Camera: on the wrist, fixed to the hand. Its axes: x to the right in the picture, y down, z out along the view.
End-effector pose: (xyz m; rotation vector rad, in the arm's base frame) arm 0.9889 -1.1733 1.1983 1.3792 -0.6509 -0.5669
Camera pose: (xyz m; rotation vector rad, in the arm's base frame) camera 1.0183 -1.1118 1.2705 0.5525 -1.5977 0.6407
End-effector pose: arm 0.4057 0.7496 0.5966 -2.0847 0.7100 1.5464
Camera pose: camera 0.3946 0.6550 0.6246 0.8563 -2.0297 -1.6595
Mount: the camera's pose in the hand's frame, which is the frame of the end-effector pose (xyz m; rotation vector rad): -0.0165 0.0784 -0.0587 0.0906 -0.1443 1.5698
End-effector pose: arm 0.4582 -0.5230 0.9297 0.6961 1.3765 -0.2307
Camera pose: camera 0.4489 -0.4320 0.9683 1.5783 0.3825 0.8873
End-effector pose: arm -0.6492 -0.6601 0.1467 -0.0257 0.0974 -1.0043
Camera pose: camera -0.5975 -0.6027 0.0842 0.0582 -0.0707 0.5636
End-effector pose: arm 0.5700 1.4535 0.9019 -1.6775 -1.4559 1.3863
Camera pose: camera 0.6565 1.4290 0.8597 2.1693 -0.1762 -1.7011
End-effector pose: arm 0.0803 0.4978 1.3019 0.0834 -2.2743 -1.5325
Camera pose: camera 0.1294 0.4819 1.3867 -1.4204 -1.5387 -0.5262
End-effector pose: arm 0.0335 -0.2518 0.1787 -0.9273 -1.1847 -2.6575
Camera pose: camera 0.0424 -0.3501 0.1899 -1.2399 -0.2221 -1.2490
